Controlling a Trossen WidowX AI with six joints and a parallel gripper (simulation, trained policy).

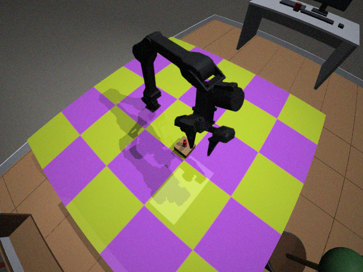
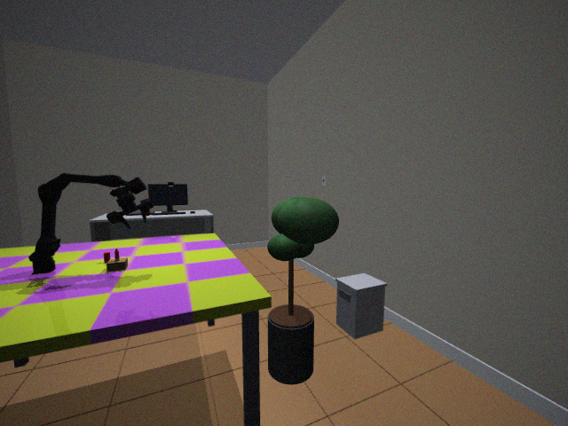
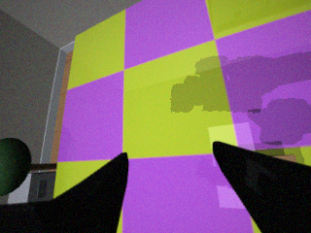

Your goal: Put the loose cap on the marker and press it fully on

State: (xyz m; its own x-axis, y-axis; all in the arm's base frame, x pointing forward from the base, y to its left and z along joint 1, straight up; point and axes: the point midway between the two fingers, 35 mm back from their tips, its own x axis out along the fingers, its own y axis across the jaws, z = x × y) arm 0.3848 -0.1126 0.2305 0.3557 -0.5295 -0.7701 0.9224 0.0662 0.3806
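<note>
Now: the red cap 19 cm to the left of my gripper tip, 18 cm below it and 17 cm behind it. Round my gripper tip: brown holder block: 18 cm below, 10 cm behind, 5 cm to the left.
</note>
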